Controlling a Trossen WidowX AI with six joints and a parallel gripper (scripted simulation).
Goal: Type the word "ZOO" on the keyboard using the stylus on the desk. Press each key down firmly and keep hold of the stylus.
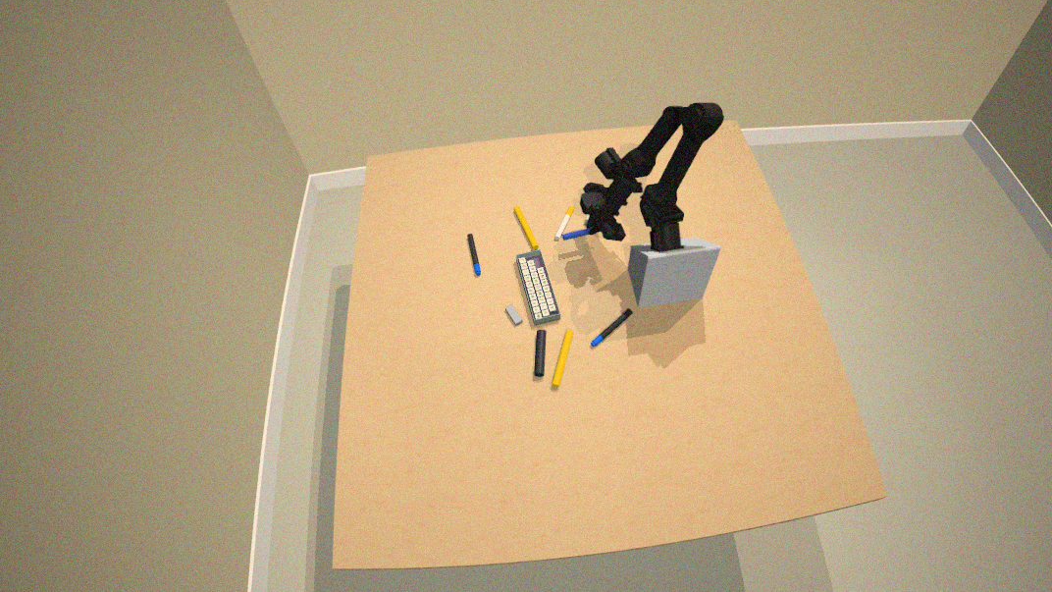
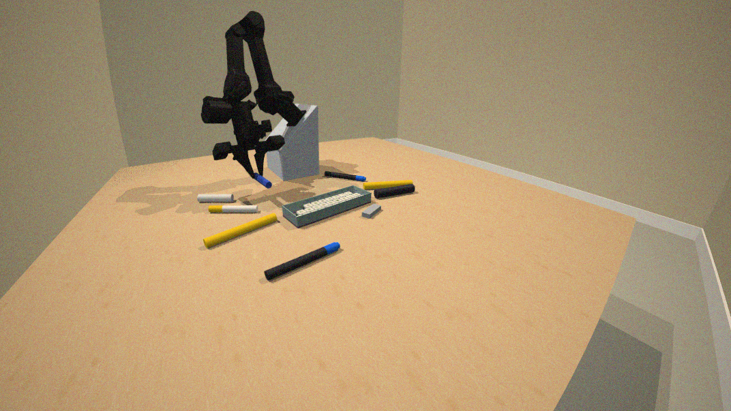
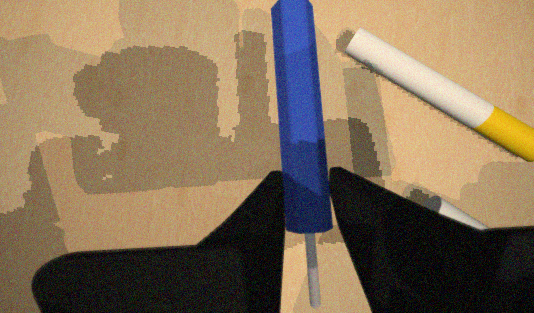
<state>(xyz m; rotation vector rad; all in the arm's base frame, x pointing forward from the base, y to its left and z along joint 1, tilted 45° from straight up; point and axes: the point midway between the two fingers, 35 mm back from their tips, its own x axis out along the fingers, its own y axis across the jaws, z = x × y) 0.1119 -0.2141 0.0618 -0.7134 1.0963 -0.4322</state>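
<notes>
Right now the O key is 17 cm ahead of my gripper tip, 7 cm to the left of it and 4 cm below it. Also, from my gripper tip: grey block: 25 cm ahead, 18 cm to the left, 5 cm below; then K key: 17 cm ahead, 5 cm to the left, 4 cm below; then blue hexagonal stylus: 1 cm behind.
</notes>
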